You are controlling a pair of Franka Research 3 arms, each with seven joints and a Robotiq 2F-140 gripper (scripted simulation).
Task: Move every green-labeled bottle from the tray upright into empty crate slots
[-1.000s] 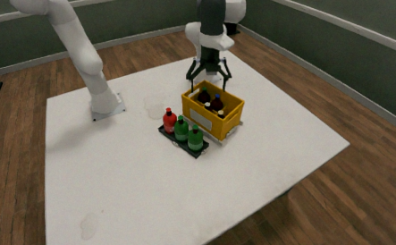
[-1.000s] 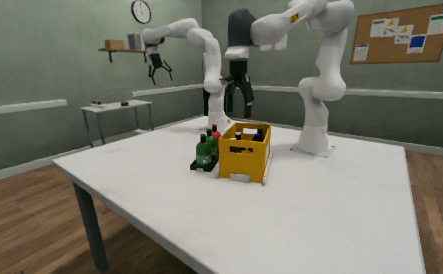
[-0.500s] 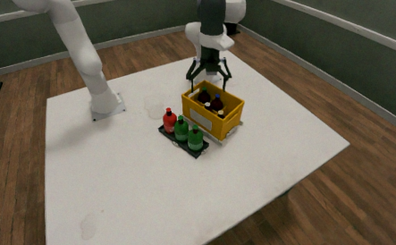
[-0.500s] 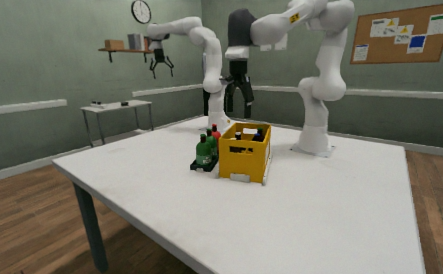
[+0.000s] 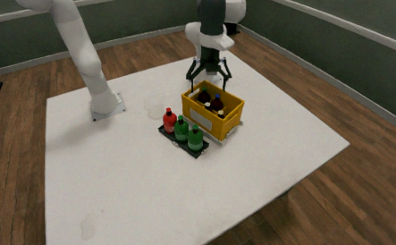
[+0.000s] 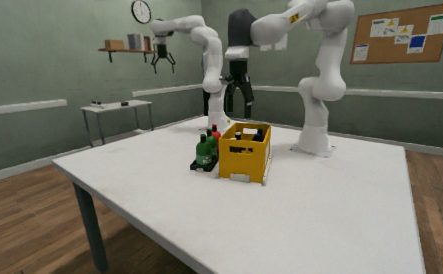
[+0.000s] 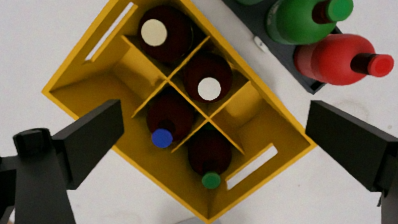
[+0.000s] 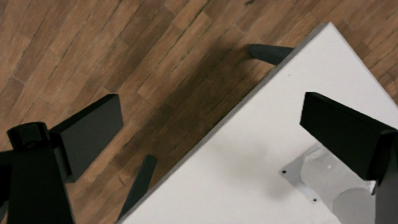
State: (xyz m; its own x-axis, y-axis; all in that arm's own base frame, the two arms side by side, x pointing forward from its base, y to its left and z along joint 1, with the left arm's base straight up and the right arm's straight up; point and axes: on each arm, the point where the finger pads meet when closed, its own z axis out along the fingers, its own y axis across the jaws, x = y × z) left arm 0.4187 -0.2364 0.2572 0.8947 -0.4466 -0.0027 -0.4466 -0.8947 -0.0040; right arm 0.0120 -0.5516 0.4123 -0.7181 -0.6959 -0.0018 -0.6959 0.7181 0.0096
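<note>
The red bottle is 50 mm behind my left hand, 190 mm to the right of it and 170 mm below it. The rest, counted from my left hand: tray 30 mm ahead, 160 mm to the right, 240 mm below; then blue-capped bottle 30 mm behind, 80 mm to the left, 170 mm below; then yellow crate 20 mm behind, 40 mm to the left, 170 mm below.
</note>
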